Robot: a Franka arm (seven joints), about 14 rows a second.
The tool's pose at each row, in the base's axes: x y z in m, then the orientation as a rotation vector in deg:
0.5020 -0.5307 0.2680 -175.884 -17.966 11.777
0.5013 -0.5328 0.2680 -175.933 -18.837 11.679
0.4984 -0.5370 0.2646 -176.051 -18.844 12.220
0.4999 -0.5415 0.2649 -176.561 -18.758 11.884
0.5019 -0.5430 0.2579 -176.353 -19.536 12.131
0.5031 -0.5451 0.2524 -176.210 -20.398 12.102
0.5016 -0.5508 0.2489 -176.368 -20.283 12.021
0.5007 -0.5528 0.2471 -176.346 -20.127 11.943
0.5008 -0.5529 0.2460 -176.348 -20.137 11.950
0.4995 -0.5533 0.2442 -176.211 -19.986 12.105
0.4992 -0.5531 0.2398 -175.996 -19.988 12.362
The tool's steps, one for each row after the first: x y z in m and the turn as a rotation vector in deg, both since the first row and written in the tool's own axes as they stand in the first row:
-0.0011 0.0019 0.0000 -0.174 0.038 -0.548
-0.0044 0.0057 0.0036 -0.292 -0.319 -0.526
-0.0039 0.0103 0.0030 -0.781 -0.128 -0.410
-0.0013 0.0126 0.0096 -0.691 -0.296 -0.925
0.0001 0.0153 0.0148 -0.682 -0.293 -1.489
-0.0021 0.0208 0.0183 -0.820 -0.246 -1.396
-0.0031 0.0227 0.0201 -0.774 -0.190 -1.303
-0.0029 0.0228 0.0212 -0.778 -0.195 -1.308
-0.0040 0.0231 0.0231 -0.620 -0.284 -1.229
-0.0037 0.0231 0.0275 -0.409 -0.438 -1.254

